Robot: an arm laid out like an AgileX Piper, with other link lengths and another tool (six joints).
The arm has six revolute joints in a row. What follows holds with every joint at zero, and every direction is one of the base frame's.
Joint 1 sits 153.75 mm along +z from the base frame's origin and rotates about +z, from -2.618 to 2.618 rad.
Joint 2 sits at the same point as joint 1 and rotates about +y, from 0 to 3.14 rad.
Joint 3 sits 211.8 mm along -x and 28.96 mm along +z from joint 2 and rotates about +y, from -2.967 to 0 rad.
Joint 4 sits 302.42 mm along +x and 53.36 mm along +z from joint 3 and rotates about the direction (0.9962, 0, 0.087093), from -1.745 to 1.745 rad.
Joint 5 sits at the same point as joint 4 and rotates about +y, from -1.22 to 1.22 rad.
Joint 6 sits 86.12 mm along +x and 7.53 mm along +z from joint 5 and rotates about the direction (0.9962, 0, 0.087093), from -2.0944 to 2.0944 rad.
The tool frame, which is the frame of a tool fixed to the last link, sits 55.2 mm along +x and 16 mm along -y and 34.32 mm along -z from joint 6; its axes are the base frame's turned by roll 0.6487, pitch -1.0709 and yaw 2.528 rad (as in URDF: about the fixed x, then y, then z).
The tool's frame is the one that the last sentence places.
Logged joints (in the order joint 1, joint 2, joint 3, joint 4, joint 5, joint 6), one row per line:
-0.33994 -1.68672 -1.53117 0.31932 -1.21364 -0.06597
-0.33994 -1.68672 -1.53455 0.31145 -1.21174 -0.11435
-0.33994 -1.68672 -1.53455 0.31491 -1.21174 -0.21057
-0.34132 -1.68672 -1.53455 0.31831 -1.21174 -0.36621
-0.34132 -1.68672 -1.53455 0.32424 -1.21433 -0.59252
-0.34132 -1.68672 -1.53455 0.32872 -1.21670 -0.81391
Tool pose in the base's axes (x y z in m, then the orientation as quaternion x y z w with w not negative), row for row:
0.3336 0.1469 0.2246 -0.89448 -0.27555 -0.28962 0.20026
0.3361 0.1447 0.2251 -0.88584 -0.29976 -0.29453 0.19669
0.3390 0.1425 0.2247 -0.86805 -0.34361 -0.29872 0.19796
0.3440 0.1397 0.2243 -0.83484 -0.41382 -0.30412 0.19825
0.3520 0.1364 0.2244 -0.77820 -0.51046 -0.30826 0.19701
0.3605 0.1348 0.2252 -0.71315 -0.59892 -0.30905 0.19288
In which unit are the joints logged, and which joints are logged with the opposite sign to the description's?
The joints are logged in radians. Opposite sign: joint 1, joint 2, joint 5.
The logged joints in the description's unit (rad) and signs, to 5 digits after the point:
0.33994 1.68672 -1.53117 0.31932 1.21364 -0.06597
0.33994 1.68672 -1.53455 0.31145 1.21174 -0.11435
0.33994 1.68672 -1.53455 0.31491 1.21174 -0.21057
0.34132 1.68672 -1.53455 0.31831 1.21174 -0.36621
0.34132 1.68672 -1.53455 0.32424 1.21433 -0.59252
0.34132 1.68672 -1.53455 0.32872 1.21670 -0.81391

